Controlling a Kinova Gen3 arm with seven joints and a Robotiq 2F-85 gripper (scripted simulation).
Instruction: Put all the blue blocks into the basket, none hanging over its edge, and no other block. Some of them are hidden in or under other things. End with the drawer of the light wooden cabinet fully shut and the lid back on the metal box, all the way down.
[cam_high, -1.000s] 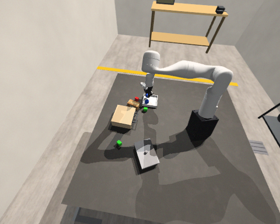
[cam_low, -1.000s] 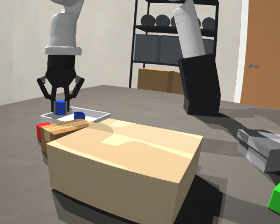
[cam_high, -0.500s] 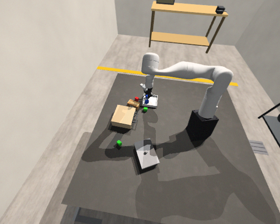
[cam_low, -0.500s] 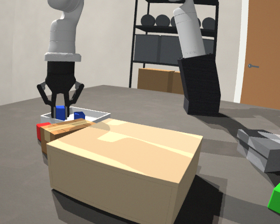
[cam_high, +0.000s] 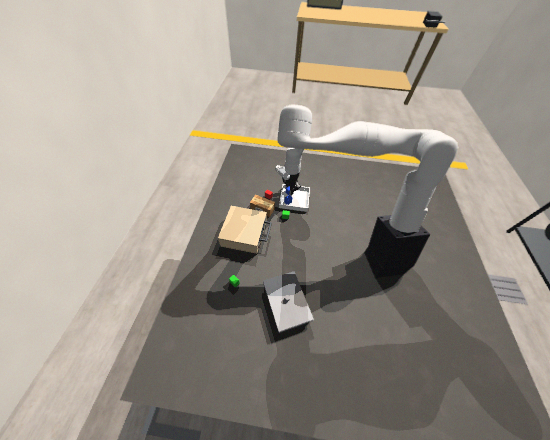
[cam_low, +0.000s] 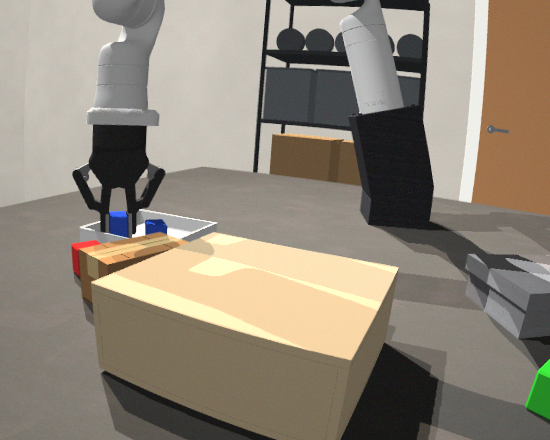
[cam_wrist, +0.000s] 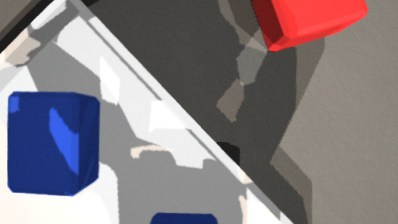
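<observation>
Now: the basket 40 mm behind my hand, 30 mm to the left of it and 20 mm below it. From my hand the other things lie so: red block: 100 mm ahead, 60 mm to the left, 10 mm below; then brown box: 150 mm to the left, 100 mm ahead, 10 mm above; then drawer: 310 mm to the left, 100 mm ahead.
</observation>
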